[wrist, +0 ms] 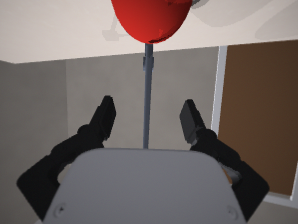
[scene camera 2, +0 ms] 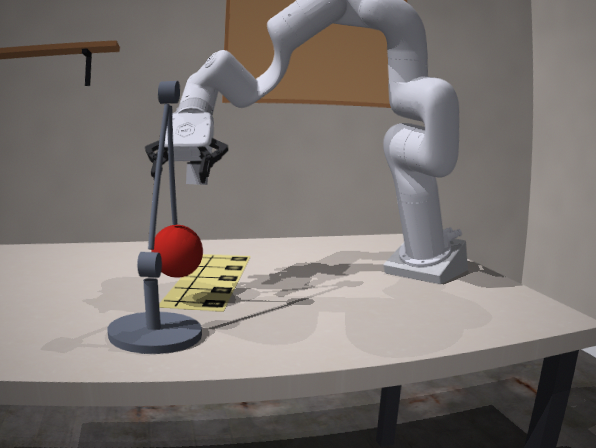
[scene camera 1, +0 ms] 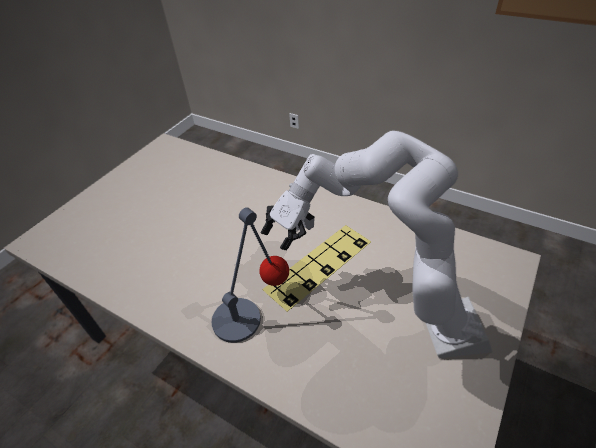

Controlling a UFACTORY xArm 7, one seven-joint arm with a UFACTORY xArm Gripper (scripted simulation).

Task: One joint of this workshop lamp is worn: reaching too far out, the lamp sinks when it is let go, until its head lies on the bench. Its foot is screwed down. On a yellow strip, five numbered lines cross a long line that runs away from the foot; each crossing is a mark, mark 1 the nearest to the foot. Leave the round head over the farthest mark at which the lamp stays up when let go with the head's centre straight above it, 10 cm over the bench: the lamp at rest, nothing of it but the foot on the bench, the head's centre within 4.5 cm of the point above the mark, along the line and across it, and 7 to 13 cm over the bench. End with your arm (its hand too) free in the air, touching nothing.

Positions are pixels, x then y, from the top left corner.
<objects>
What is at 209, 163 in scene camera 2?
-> My gripper.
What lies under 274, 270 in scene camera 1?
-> A round red head.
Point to a round red head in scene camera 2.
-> At 181, 249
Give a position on a round grey foot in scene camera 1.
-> At 236, 324
</objects>
